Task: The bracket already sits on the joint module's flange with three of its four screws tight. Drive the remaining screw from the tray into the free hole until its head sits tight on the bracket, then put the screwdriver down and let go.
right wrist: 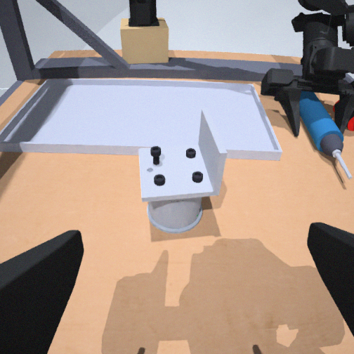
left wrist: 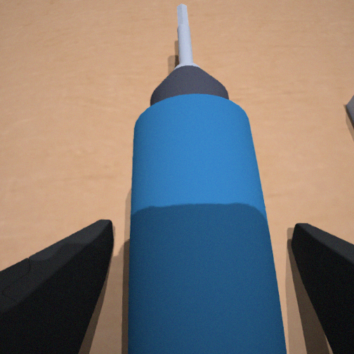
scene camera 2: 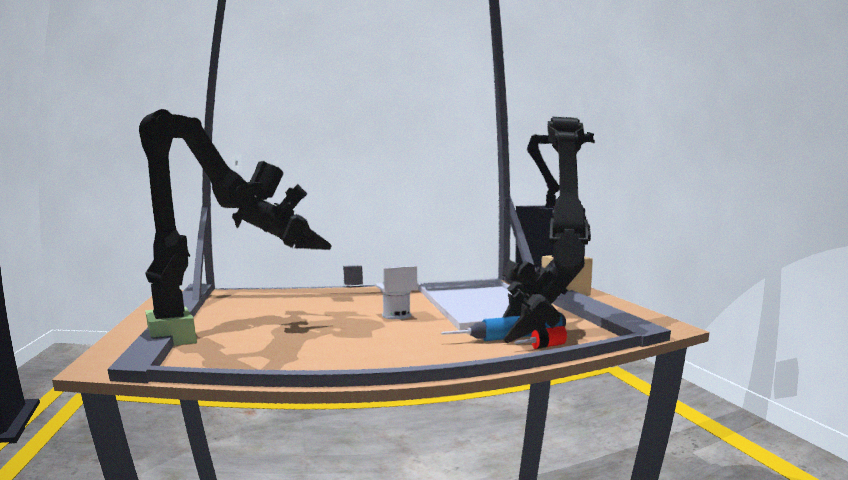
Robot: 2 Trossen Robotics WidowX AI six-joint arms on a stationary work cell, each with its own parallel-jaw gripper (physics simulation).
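Places are measured from the left arm's base along level axes (x down, y left, z ahead), in centimetres.
Pixels of known places: left gripper, fingertip midpoint: (scene camera 2: 500, 336); right gripper, fingertip midpoint: (scene camera 2: 329, 246); right arm's base, origin of the base link: (scene camera 2: 168, 314).
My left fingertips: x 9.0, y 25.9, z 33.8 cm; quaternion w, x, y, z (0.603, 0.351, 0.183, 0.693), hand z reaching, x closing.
Observation:
For each thing: its top centre in the pictures, then the offset to it from my left fingertips. "spot": a spot on its surface instead.
- blue screwdriver, surface spot: (scene camera 2: 496, 328) spot: dx -2.4, dy +1.8, dz +1.9 cm
- joint module, middle of its top: (scene camera 2: 395, 286) dx -6.0, dy -24.9, dz +11.6 cm
- shallow pale tray, middle of its top: (scene camera 2: 482, 297) dx -1.2, dy -27.7, dz -10.0 cm
- red screwdriver, middle of its top: (scene camera 2: 540, 329) dx -3.0, dy +8.9, dz -3.1 cm
A blue screwdriver (scene camera 2: 496, 328) (left wrist: 195, 160) (right wrist: 317, 120) lies on the table, its bit pointing left in the scene view. My left gripper (scene camera 2: 523, 330) (left wrist: 203, 233) (right wrist: 317, 137) is open, low over it, one finger on each side of the handle with gaps. The white bracket (scene camera 2: 400, 278) (right wrist: 177, 167) sits on the joint module (scene camera 2: 395, 306) (right wrist: 175, 212). Three screw heads sit low on it; the fourth screw (right wrist: 156, 154) stands upright with its shank showing, near a small pale spot. My right gripper (scene camera 2: 329, 246) (right wrist: 196, 238) is open and empty, above the table.
A shallow pale tray (scene camera 2: 464, 300) (right wrist: 240, 154) lies behind the bracket in the right wrist view. A red screwdriver (scene camera 2: 553, 337) (right wrist: 351, 123) lies close beside the blue one. A dark frame rail (scene camera 2: 357, 375) runs along the table's front edge.

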